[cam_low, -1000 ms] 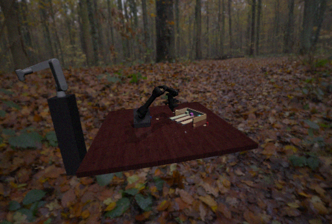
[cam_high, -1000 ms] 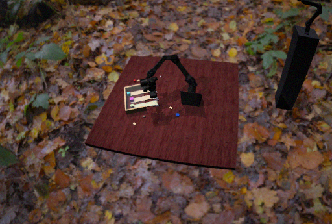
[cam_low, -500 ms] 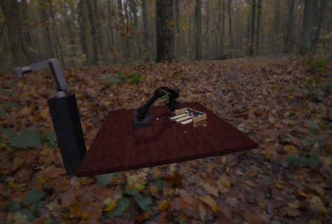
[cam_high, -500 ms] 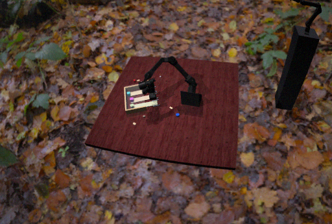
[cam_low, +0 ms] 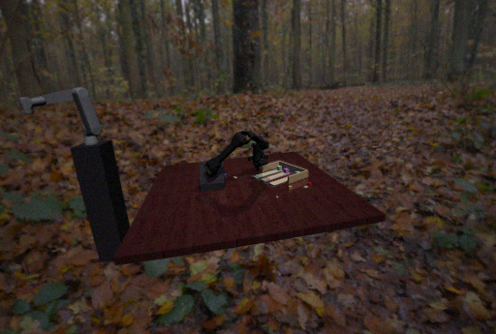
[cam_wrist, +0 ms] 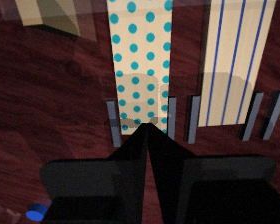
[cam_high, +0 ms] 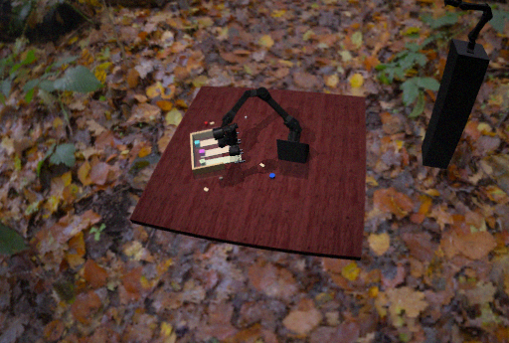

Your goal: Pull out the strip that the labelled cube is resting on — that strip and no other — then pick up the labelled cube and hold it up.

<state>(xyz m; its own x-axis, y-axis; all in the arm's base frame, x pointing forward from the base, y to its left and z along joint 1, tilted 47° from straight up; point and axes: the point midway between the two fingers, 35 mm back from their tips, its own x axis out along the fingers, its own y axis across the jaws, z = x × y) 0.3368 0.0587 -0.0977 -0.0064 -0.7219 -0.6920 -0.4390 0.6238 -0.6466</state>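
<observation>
The strip lies 13 cm ahead of my gripper tip, 4 cm below it and 3 cm to the right of it.
</observation>
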